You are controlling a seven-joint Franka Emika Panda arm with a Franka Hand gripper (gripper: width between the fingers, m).
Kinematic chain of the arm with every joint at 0, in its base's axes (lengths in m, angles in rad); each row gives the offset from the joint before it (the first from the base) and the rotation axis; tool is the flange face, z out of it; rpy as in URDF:
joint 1: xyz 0 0 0.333 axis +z
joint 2: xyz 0 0 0 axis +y
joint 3: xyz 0 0 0.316 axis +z
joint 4: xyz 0.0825 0 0 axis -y
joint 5: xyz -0.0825 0 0.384 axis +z
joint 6: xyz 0 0 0 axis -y
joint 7: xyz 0.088 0 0 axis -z
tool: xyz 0 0 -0.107 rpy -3.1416 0 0
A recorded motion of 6 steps. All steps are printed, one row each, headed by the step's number.
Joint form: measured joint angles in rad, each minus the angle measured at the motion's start. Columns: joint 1, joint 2, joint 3, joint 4, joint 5, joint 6, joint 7.
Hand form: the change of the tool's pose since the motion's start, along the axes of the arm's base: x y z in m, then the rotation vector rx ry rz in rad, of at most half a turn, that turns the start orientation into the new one. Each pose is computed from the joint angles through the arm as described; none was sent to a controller.
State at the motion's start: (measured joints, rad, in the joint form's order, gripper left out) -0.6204 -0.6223 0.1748 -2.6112 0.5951 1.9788 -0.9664
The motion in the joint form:
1: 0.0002 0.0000 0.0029 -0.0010 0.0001 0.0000 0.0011
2: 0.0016 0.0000 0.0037 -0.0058 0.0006 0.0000 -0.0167
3: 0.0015 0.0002 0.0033 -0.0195 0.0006 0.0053 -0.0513
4: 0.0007 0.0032 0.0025 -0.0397 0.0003 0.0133 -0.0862
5: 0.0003 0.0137 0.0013 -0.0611 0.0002 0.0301 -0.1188
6: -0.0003 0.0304 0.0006 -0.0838 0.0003 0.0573 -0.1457
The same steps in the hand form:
1: 0.0002 0.0011 -0.0006 -0.0006 0.0022 0.0014
2: -0.0003 0.0020 -0.0029 -0.0026 0.0002 0.0189
3: -0.0027 0.0019 -0.0090 -0.0072 -0.0036 0.0461
4: -0.0061 0.0013 -0.0189 -0.0087 -0.0015 0.0710
5: -0.0089 -0.0004 -0.0312 -0.0096 0.0026 0.0902
6: -0.0113 -0.0030 -0.0453 -0.0118 0.0086 0.1003

